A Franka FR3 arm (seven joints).
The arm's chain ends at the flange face. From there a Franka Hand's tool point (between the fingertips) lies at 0.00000 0.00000 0.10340 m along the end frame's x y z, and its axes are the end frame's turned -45 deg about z.
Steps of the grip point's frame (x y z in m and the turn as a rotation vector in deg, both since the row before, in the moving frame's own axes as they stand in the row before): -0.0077, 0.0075, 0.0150, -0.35, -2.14, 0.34; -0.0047, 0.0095, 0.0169, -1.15, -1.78, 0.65; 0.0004, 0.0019, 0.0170, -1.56, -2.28, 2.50; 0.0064, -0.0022, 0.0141, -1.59, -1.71, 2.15; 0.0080, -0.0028, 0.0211, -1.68, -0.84, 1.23; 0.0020, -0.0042, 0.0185, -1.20, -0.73, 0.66; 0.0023, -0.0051, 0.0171, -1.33, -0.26, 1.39; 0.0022, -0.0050, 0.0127, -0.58, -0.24, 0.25
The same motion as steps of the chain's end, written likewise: 0.0022, 0.0076, 0.0151, -1.76, -1.27, 0.34; 0.0042, 0.0063, 0.0170, -2.07, -0.45, 0.65; 0.0027, -0.0038, 0.0171, -2.72, -0.51, 2.50; 0.0032, -0.0103, 0.0142, -2.33, -0.08, 2.15; 0.0026, -0.0109, 0.0212, -1.78, 0.59, 1.23; -0.0021, -0.0069, 0.0185, -1.36, 0.33, 0.66; -0.0033, -0.0073, 0.0171, -1.12, 0.76, 1.39; -0.0024, -0.0061, 0.0127, -0.58, 0.24, 0.25
